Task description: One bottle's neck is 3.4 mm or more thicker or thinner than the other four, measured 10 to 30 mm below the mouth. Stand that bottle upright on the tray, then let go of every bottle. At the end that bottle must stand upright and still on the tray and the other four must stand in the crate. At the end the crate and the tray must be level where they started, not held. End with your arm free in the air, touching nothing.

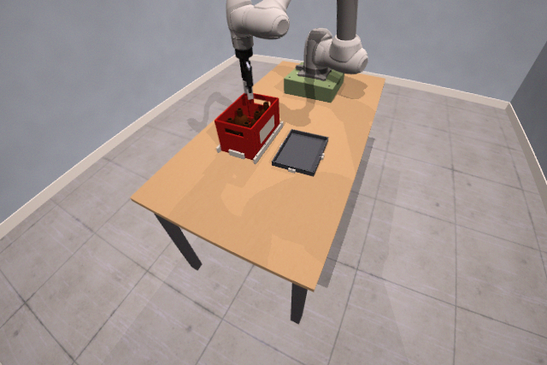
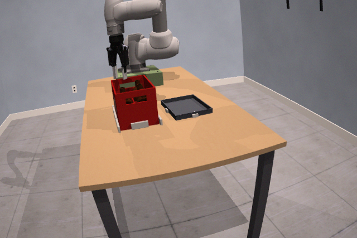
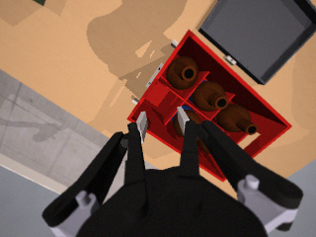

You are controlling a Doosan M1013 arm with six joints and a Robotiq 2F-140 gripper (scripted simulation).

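Right now my hand is 130 mm above the red crate, 90 mm short of it and 40 mm to the right of it. From my hand the other things lie so: dark grey tray: 300 mm to the left, 200 mm below, 100 mm ahead; then glass bottle: 180 mm ahead, 130 mm below.
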